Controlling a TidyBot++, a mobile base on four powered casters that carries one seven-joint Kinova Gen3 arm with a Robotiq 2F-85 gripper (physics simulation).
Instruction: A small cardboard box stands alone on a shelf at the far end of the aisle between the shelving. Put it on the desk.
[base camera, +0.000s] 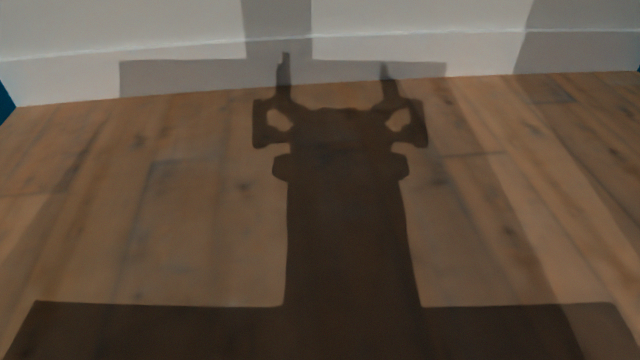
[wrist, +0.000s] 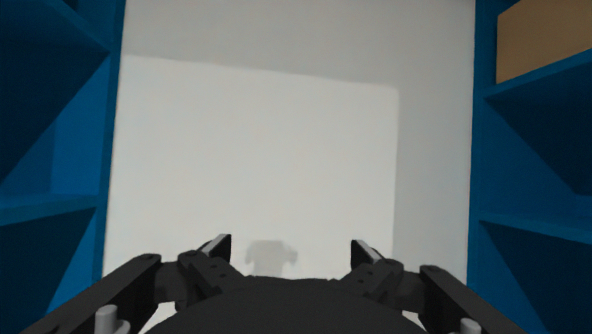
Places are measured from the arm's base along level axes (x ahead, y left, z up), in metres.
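Pixels of known places: gripper, between the fingertips: (wrist: 291, 250).
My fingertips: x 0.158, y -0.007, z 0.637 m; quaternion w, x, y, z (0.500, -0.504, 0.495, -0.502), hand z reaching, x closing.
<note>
Behind a point stands the place of what it marks.
My gripper (wrist: 291, 250) {x 0.158, y -0.007, z 0.637 m} is open and empty in the wrist view, its two dark fingers wide apart in front of a pale wall. In the wrist view a brown cardboard surface (wrist: 545, 37) {x 0.621, y -0.742, z 1.148 m} shows at the upper right on a high shelf (wrist: 545, 74) {x 0.605, y -0.725, z 1.025 m}; it is cut off by the frame, and I cannot tell whether it is the small box of the task. The desk does not show in either view.
Blue shelving stands on the left (wrist: 114, 125) {x 0.680, y 0.574, z 0.810 m} and right (wrist: 477, 175) {x 0.799, y -0.700, z 0.725 m} of the wrist view. The white wall (wrist: 260, 150) {x 0.739, y 0.114, z 0.764 m} (base camera: 125, 25) {x 0.712, y 0.325, z -0.271 m} closes the aisle ahead. Shadows of the arm and gripper fall on the wooden floor (base camera: 200, 225) {x 0.393, y 0.147, z -0.397 m} and the wall's base.
</note>
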